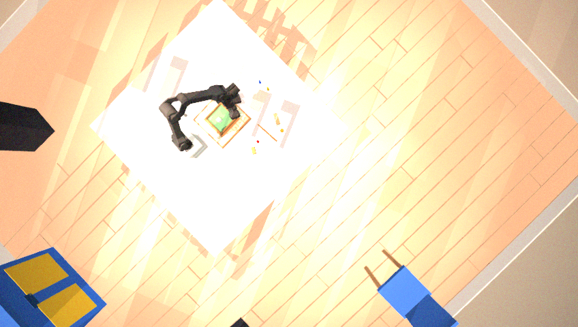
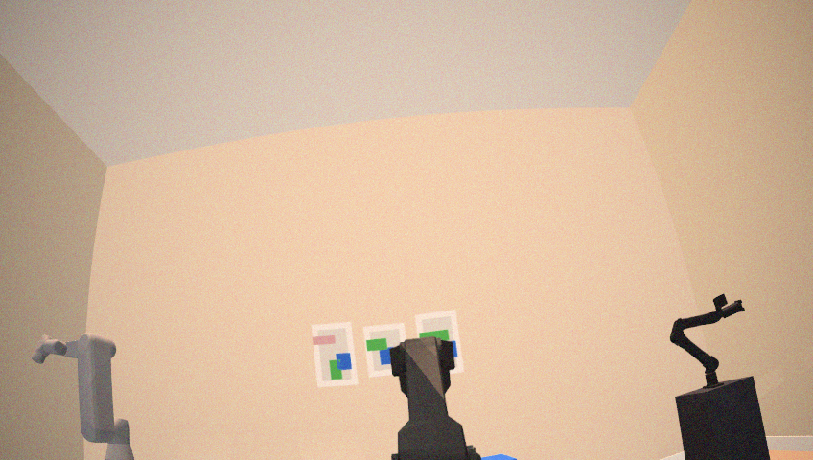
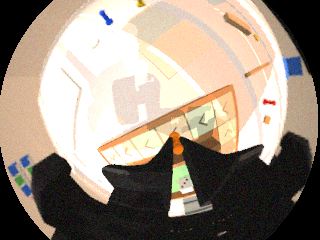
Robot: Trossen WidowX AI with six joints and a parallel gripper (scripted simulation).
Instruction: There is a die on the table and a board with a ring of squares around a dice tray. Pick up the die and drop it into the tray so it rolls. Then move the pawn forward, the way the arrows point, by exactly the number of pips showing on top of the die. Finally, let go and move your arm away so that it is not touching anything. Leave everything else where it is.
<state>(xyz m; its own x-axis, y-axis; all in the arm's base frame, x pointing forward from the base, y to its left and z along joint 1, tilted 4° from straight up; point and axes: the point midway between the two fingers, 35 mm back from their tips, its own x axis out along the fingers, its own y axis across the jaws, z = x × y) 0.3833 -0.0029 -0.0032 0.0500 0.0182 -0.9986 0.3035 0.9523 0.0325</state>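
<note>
The green dice tray lies 110 mm behind my gripper tip, 10 mm to the left of it and 20 mm below it. From my gripper tip the other things lie so: blue pawn: 250 mm ahead, 20 mm to the left, 10 mm below; red pawn: 30 mm behind, 270 mm to the right, 10 mm below.
</note>
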